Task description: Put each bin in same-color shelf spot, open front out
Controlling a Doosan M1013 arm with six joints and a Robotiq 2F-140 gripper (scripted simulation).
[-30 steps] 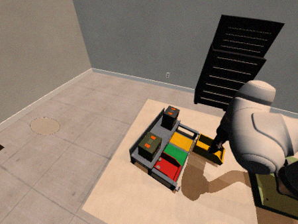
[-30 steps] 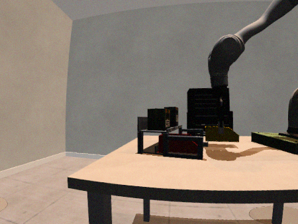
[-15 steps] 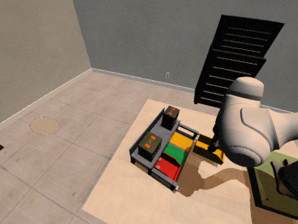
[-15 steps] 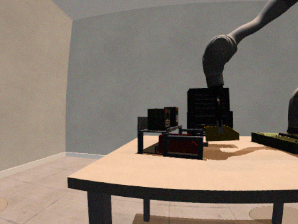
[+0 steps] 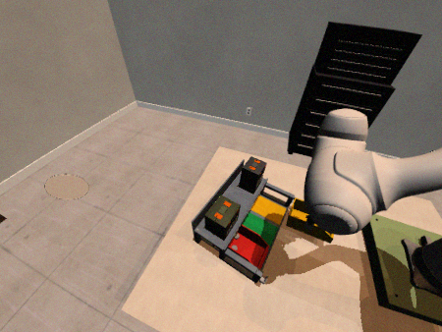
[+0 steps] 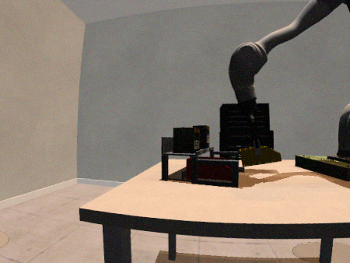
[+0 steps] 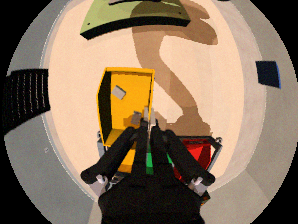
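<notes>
My gripper is now 50 mm to the left of the yellow bin, 40 mm above it and 20 mm past it. From my hand the other things lie so: dark box (260 mm ahead, 90 mm to the right, 50 mm above); then red bin (200 mm ahead, 160 mm to the left, 70 mm below).
</notes>
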